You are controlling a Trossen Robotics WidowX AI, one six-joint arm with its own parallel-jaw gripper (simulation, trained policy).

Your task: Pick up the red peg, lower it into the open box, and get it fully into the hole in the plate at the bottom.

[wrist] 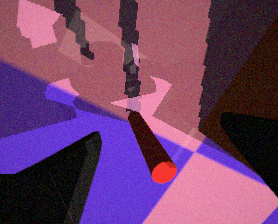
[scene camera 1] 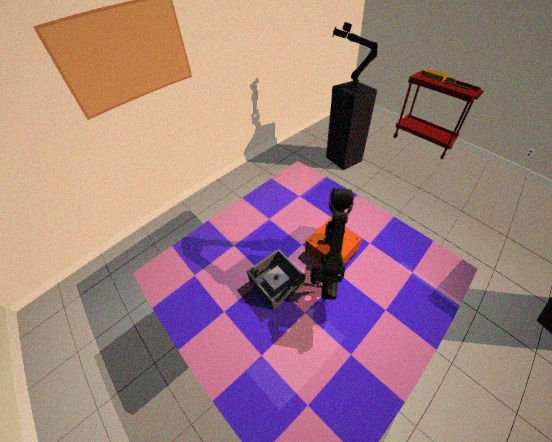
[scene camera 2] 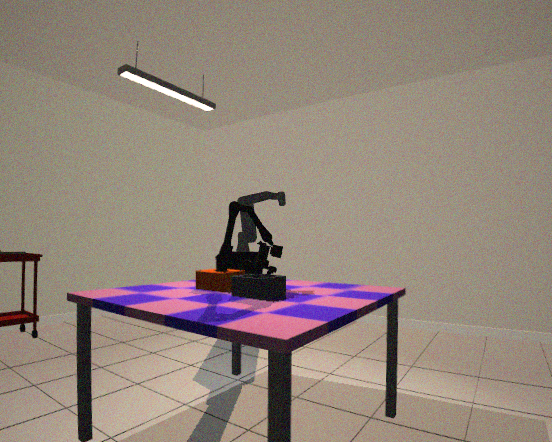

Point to a grey box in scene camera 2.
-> At 256, 286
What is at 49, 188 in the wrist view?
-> My gripper.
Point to a red peg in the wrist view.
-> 162, 169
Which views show the grey box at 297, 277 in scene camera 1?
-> Scene camera 1 and scene camera 2 only.
